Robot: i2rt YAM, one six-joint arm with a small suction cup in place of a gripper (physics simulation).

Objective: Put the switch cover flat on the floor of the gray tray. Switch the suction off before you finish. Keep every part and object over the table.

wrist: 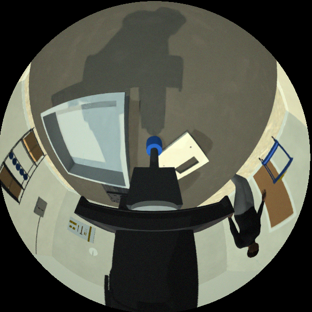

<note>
In view: a switch cover (179,151) and a gray tray (89,135).
</note>
